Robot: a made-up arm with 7 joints.
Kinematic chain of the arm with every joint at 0, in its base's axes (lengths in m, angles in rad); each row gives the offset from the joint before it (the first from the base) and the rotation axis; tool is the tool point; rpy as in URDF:
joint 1: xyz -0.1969 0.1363 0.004 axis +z
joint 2: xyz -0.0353 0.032 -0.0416 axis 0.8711 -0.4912 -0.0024
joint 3: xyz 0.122 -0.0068 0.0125 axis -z
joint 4: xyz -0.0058 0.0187 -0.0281 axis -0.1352 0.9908 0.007
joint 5: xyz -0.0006 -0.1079 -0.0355 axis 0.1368 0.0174 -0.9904
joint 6: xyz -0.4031 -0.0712 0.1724 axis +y
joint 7: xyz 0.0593 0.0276 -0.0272 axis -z
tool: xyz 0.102 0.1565 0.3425 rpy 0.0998 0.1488 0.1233
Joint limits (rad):
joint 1: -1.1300..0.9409
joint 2: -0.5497..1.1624
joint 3: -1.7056..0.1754
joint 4: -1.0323..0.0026
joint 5: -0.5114..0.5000
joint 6: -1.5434..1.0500
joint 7: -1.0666..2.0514
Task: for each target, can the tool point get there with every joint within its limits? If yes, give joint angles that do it. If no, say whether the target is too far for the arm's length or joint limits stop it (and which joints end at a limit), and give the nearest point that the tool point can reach.
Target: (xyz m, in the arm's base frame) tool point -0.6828 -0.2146 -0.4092
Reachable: yes | joints -0.1757 0.7771 -0.3423 -0.5264 -0.2419 -1.0079 1.3052
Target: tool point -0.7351 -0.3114 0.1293
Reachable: yes | joints -0.9088 -0.1815 -1.3493 -0.6639 0.0695 -0.9970 0.8055
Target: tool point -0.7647 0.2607 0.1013
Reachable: yes | joints -0.3620 -0.2942 -0.0146 -0.7172 -0.3157 -0.6094 -0.0267
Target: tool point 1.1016 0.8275 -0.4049
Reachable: no: too far | nearest point 0.5996 0.5603 -0.2599 | short by 0.587 m
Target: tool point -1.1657 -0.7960 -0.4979
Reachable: no: too far | nearest point -0.7743 -0.4692 -0.3124 | short by 0.543 m
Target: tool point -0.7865 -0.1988 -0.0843
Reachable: yes | joints -0.4842 0.3765 -0.6906 -0.4577 0.1022 -0.9353 1.2721
